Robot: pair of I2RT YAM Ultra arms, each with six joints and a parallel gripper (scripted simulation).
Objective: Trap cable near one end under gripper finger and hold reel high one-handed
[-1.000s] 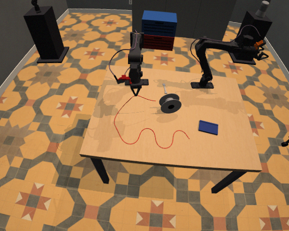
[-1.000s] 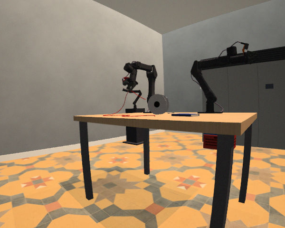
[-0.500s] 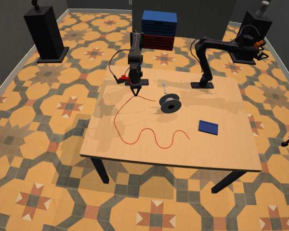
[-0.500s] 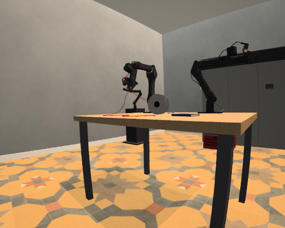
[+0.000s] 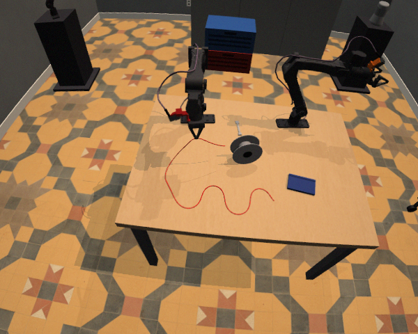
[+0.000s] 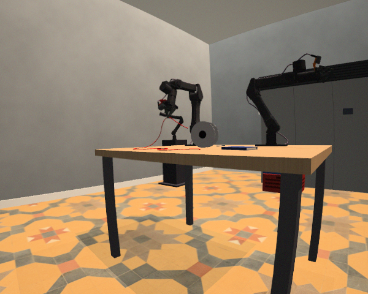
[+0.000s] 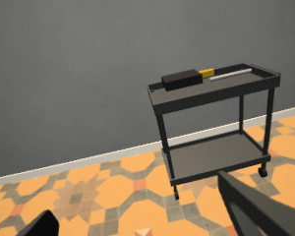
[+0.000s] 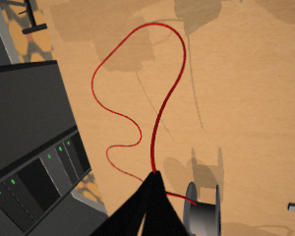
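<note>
Right now the grey reel is 700 mm to the right of my left hand, 330 mm below it and 260 mm ahead of it. From my left hand the other things lie so: grey wrench: 710 mm to the right, 400 mm below, 30 mm ahead.
</note>
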